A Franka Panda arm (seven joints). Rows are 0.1 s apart.
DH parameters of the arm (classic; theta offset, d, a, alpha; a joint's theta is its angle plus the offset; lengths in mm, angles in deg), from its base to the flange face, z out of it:
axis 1: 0 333 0 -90
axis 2: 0 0 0 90
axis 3: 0 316 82.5 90
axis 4: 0 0 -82.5 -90
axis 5: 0 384 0 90
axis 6: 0 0 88 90
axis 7: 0 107 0 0
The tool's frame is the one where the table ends.
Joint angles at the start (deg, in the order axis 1, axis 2, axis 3, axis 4, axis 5, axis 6, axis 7):
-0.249 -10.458 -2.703 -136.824 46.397 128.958 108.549
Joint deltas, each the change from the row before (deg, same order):
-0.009 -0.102 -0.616 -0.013 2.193 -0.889 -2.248
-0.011 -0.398 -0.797 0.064 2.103 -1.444 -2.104
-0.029 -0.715 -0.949 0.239 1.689 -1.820 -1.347
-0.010 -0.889 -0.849 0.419 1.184 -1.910 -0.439
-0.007 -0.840 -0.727 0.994 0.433 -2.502 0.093
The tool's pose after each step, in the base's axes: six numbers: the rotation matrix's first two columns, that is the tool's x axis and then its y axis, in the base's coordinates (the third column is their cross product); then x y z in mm. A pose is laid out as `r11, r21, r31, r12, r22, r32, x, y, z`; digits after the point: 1 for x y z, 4 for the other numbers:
-0.7014, -0.4571, -0.5470, -0.6763, 0.6691, 0.3081, 479.3, -7.7, 402.1
-0.6883, -0.4426, -0.5747, -0.6871, 0.6520, 0.3206, 477.8, -11.1, 405.4
-0.6777, -0.4236, -0.6011, -0.6946, 0.6370, 0.3342, 476.0, -15.3, 412.5
-0.6702, -0.4035, -0.6229, -0.6994, 0.6243, 0.3480, 474.4, -18.5, 422.3
-0.6599, -0.3931, -0.6403, -0.7099, 0.6054, 0.3599, 474.0, -20.2, 435.8

